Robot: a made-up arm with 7 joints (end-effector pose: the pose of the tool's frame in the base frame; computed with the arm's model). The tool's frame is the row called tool. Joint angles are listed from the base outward.
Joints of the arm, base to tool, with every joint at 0 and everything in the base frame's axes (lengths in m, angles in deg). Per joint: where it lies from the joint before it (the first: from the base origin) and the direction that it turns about. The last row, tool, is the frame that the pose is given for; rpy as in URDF.
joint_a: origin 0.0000 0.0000 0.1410 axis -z
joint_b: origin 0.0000 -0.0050 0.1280 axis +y
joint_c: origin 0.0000 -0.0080 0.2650 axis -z
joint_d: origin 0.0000 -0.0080 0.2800 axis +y
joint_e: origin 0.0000 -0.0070 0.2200 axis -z
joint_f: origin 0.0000 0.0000 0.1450 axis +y
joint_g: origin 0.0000 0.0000 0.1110 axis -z
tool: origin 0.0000 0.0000 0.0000 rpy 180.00 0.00 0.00
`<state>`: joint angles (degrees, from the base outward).
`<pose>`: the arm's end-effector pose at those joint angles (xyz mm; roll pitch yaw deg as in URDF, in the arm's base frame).
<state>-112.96 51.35 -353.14 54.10 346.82 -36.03 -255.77</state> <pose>-266.5 839.8 554.2 110.66 -5.96 10.18</pose>
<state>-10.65 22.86 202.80 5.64 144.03 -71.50 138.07</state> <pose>238.4 36.6 1182.0 -138.97 38.54 -100.21</pose>
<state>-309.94 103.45 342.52 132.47 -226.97 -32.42 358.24</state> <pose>167.7 -32.7 -58.9 -84.64 65.55 -164.32</pose>
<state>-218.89 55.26 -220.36 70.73 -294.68 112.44 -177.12</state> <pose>-338.0 -96.7 874.3 -92.19 -55.54 78.42</pose>
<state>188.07 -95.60 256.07 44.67 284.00 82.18 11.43</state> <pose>735.6 -349.4 34.1 6.46 -7.44 139.81</pose>
